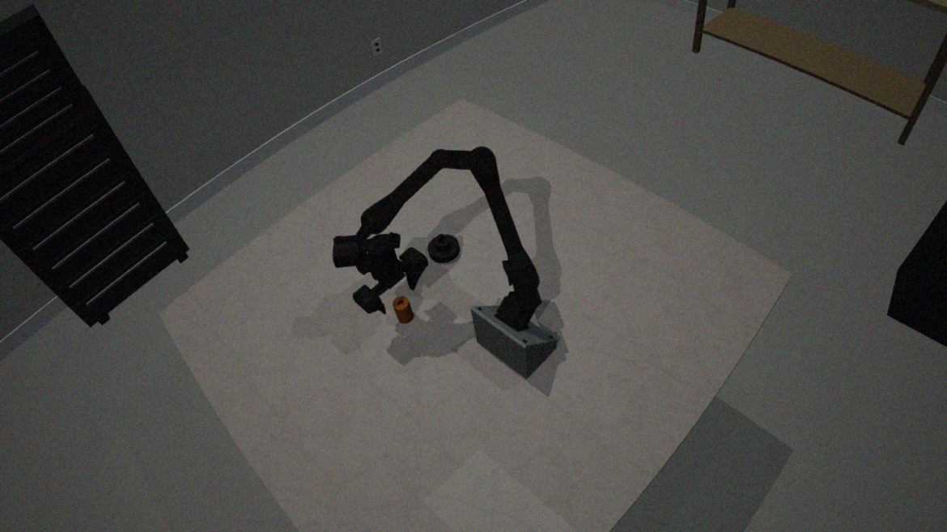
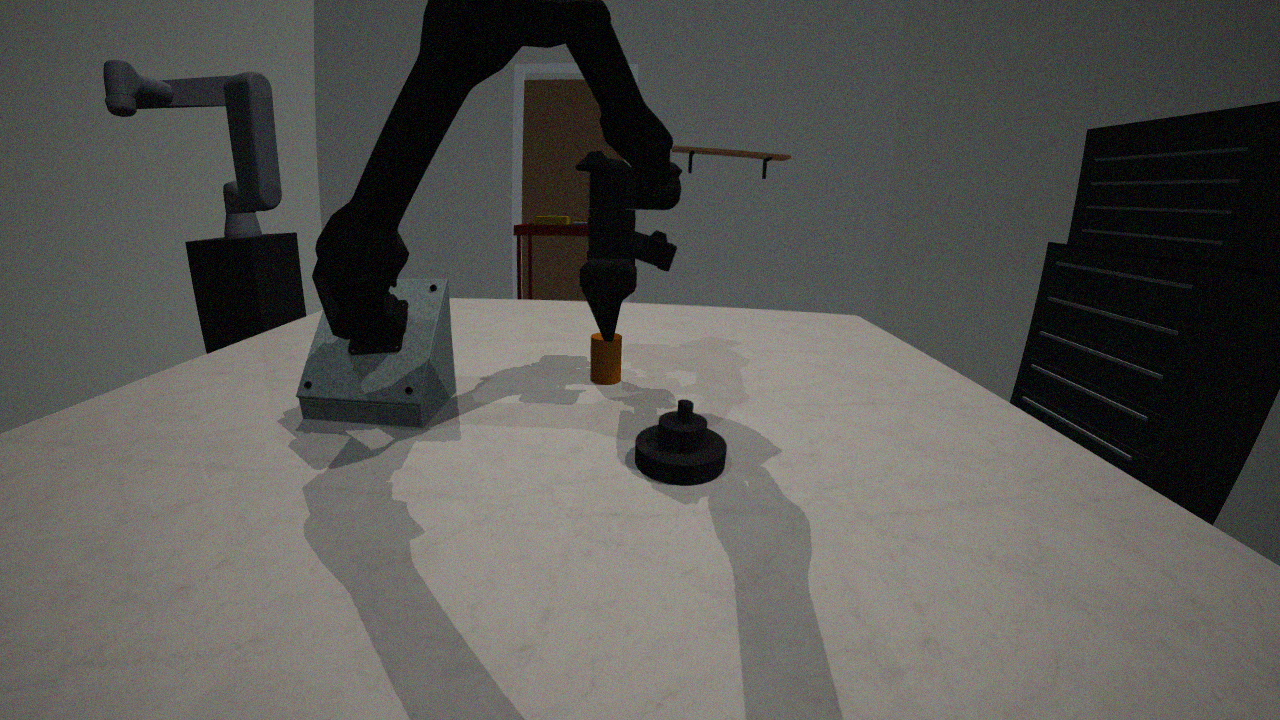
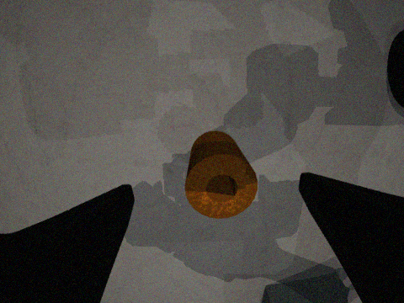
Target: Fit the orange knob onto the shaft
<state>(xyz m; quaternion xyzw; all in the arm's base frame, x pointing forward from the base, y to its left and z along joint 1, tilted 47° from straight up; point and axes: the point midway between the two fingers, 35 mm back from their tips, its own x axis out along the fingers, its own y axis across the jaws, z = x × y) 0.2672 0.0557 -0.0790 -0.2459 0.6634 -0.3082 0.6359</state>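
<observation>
Now: the orange knob 4 cm below my gripper tip. From my gripper tip the other things lie so: dark round pedestal 6 cm ahead, 22 cm to the right, 4 cm below.
</observation>
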